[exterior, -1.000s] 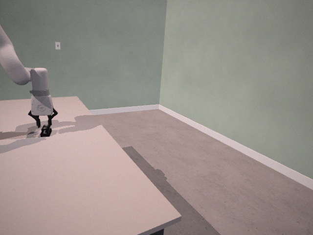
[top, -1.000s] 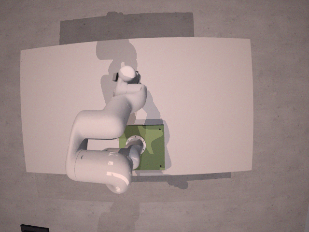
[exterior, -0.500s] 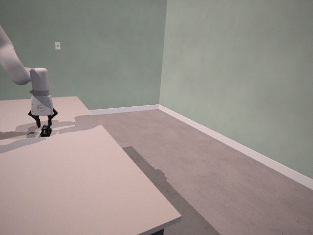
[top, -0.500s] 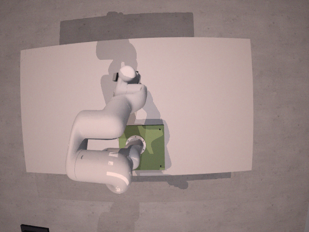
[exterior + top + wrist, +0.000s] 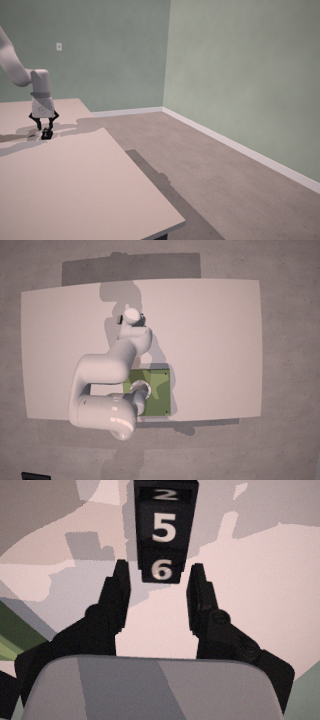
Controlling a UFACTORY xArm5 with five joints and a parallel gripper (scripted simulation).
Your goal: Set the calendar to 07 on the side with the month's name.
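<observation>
Now: the black cube 40 mm below my hand. Round my hand: black calendar tray: 20 mm to the left, 60 mm below.
</observation>
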